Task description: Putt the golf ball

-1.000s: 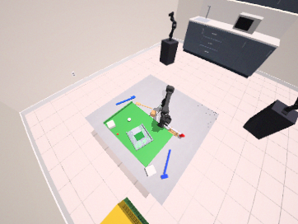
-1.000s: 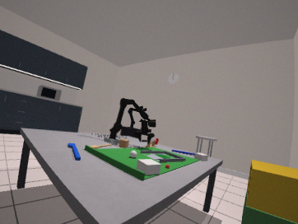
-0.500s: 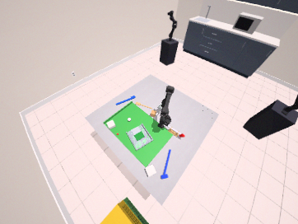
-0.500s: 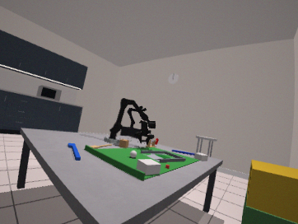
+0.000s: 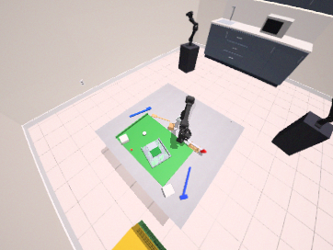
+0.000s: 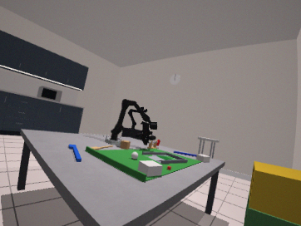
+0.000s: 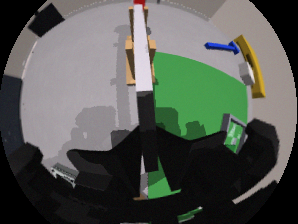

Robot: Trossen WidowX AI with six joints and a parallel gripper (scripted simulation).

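Now: gripper tip 110 mm to the right of the red putter, 40 mm past it and 30 mm below it. From my gripper tip the other things lie so: small red marker 510 mm ahead, 240 mm to the right, 20 mm below; white golf ball 330 mm to the right, 300 mm ahead, 10 mm below.
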